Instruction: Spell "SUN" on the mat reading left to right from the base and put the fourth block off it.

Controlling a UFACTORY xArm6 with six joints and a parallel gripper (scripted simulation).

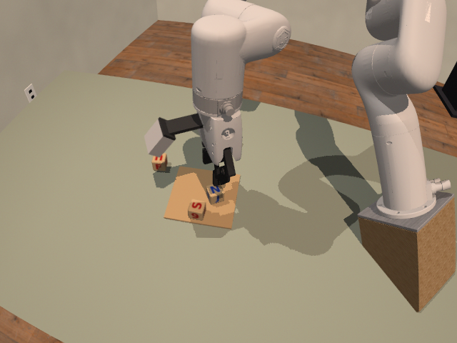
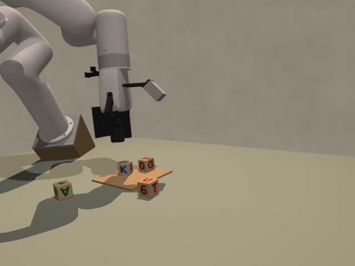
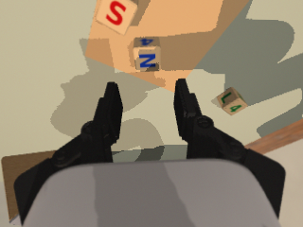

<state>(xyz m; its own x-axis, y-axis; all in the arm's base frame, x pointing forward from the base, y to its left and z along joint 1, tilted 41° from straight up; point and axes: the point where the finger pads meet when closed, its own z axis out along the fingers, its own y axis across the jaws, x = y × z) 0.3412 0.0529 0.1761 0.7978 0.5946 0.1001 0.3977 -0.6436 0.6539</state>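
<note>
Now: hand 9 cm above the N block. Also, from my hand: U block (14 cm ahead, 8 cm to the right, 9 cm below); then tan mat (3 cm ahead, 11 cm below); then S block (3 cm ahead, 4 cm to the left, 9 cm below).
</note>
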